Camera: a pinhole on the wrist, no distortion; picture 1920 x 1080 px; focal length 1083.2 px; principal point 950.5 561.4 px. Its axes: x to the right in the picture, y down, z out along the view. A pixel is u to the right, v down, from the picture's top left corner.
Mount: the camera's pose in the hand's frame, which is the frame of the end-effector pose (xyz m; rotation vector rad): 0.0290 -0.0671 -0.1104 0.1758 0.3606 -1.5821
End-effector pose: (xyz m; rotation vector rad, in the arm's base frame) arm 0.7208 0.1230 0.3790 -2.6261 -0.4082 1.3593
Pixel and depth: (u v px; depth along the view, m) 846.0 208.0 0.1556
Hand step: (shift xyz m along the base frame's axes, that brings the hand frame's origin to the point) -0.0574 0.0989 0.0034
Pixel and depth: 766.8 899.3 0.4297
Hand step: -0.1521 0.2065 -0.3000
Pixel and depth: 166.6 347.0 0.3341
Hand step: -0.2225 -0.0395 -0.1892
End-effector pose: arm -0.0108 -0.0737 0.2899 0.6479 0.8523 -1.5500
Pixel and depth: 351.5 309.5 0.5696
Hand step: 0.0762 -0.4294 0.3268
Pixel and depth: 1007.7 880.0 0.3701
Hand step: -0.2216 -0.2701 0.0171
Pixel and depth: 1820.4 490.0 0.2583
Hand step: -0.3448 -0.0561 0.0688
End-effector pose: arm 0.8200 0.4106 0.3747 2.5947 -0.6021 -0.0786
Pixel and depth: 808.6 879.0 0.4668
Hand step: 0.2126 -0.1051 -0.3589
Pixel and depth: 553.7 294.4 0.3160
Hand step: -0.0186 -0.0478 -0.2360
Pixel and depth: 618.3 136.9 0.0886
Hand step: 0.0358 0.0599 -0.0196
